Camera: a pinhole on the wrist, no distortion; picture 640 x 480 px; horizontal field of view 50.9 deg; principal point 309.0 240.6 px. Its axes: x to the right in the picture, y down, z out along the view. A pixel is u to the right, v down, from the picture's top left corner.
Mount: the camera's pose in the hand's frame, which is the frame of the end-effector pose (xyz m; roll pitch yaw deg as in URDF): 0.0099 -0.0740 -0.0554 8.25 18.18 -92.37
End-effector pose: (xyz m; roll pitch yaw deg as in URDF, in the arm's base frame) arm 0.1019 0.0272 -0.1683 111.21 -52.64 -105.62
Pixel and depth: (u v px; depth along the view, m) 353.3 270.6 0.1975
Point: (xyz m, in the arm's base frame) 0.0016 -0.0878 -0.2895
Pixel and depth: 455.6 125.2 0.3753
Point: -0.0972 -0.1228 -0.4648
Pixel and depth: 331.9 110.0 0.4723
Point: -0.2013 -0.0738 -0.4999
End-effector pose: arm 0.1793 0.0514 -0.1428 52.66 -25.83 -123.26
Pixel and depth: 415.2 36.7 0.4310
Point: -0.0687 0.4090 -0.2400
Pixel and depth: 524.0 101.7 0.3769
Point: -0.0928 0.3271 -0.2744
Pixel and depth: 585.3 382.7 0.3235
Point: -0.1559 0.1905 -0.2326
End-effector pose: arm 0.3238 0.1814 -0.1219 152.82 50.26 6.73
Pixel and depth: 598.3 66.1 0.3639
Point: -0.0570 0.3238 -0.2322
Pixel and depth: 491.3 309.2 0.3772
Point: 0.0129 0.2778 -0.3496
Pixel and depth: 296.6 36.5 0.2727
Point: 0.0661 0.1926 -0.1851
